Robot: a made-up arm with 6 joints.
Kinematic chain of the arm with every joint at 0, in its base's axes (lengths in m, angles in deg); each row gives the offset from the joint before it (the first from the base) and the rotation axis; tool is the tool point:
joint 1: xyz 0 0 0.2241 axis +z
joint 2: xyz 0 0.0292 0 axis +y
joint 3: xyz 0 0 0.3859 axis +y
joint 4: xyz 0 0 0.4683 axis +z
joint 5: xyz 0 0 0 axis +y
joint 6: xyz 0 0 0.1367 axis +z
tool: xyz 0 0 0
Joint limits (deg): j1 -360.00..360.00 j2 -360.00..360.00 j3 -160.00..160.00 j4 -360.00..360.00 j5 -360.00..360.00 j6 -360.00..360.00
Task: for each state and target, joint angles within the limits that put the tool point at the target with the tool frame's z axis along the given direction. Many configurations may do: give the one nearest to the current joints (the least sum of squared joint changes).
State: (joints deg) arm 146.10 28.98 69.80 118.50 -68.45 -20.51
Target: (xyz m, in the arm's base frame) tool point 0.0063 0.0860 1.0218 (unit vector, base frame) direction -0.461 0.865 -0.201
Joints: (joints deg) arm 177.56 -20.54 28.49 121.64 -97.48 -20.51
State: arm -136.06 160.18 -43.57 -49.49 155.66 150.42
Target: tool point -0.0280 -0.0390 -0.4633 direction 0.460 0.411 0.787
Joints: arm -146.49 192.38 -39.16 -25.01 167.88 150.42
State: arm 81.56 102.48 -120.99 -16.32 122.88 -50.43
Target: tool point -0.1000 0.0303 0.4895 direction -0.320 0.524 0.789
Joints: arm 61.05 86.56 -159.89 32.34 93.70 -50.43
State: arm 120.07 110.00 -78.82 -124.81 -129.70 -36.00
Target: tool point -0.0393 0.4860 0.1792 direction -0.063 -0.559 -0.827
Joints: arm 90.15 138.12 -97.50 -150.56 -172.46 -36.00
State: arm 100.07 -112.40 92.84 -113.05 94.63 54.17
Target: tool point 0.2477 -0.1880 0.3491 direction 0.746 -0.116 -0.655
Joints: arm 137.68 -130.02 138.86 -141.39 138.10 54.17
